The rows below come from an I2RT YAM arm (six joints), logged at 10 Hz.
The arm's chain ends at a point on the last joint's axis. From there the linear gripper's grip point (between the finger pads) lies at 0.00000 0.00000 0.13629 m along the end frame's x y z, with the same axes.
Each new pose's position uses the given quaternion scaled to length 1; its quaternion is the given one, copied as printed.
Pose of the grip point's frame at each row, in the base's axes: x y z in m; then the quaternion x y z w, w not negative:
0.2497 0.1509 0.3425 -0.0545 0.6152 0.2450 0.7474
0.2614 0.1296 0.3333 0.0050 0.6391 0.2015 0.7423
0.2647 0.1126 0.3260 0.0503 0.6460 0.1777 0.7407
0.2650 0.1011 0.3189 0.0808 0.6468 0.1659 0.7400
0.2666 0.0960 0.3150 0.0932 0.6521 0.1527 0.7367
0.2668 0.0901 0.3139 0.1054 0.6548 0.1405 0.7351
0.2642 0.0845 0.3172 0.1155 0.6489 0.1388 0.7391
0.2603 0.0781 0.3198 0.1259 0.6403 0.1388 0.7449
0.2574 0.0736 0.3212 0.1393 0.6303 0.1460 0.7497
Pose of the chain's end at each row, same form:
0.1280 0.0987 0.3102 -0.0545 0.6152 0.2450 0.7474
0.1318 0.0955 0.3083 0.0050 0.6391 0.2015 0.7423
0.1318 0.0915 0.3041 0.0503 0.6460 0.1777 0.7407
0.1309 0.0881 0.2984 0.0808 0.6468 0.1659 0.7400
0.1318 0.0876 0.2970 0.0932 0.6521 0.1527 0.7367
0.1316 0.0861 0.2975 0.1054 0.6548 0.1405 0.7351
0.1291 0.0832 0.2993 0.1155 0.6489 0.1388 0.7391
0.1255 0.0794 0.2996 0.1259 0.6403 0.1388 0.7449
0.1231 0.0770 0.2985 0.1393 0.6303 0.1460 0.7497

